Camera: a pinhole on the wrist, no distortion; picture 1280 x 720 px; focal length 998.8 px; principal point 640.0 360.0 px. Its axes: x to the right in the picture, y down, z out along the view. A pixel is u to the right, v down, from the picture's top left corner.
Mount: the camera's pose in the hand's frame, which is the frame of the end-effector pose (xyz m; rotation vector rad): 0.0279 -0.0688 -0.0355 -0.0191 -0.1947 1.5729
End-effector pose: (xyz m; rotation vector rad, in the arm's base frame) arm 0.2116 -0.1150 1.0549 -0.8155 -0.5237 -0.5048
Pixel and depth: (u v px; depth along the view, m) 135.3 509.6 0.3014
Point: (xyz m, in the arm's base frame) -0.0406 -0.0648 1.2959
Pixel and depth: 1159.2 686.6 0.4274
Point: 0.0507 0.2890 1.1182
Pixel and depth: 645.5 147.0 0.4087
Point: 0.0981 0.1030 1.3700
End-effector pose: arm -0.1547 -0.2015 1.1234 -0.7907 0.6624 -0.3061
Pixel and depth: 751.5 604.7 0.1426
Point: -0.1090 -0.1786 1.2383
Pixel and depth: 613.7 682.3 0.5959
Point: 0.0002 0.1058 1.6104
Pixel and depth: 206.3 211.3 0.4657
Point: 0.1361 -0.2087 1.5574
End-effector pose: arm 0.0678 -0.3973 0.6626 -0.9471 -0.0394 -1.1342
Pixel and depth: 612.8 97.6 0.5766
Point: 0.2296 -0.1246 1.1477
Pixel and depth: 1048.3 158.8 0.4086
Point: 0.2985 -0.1711 0.9037
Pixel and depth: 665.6 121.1 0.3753
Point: 0.1653 -0.2282 0.9742
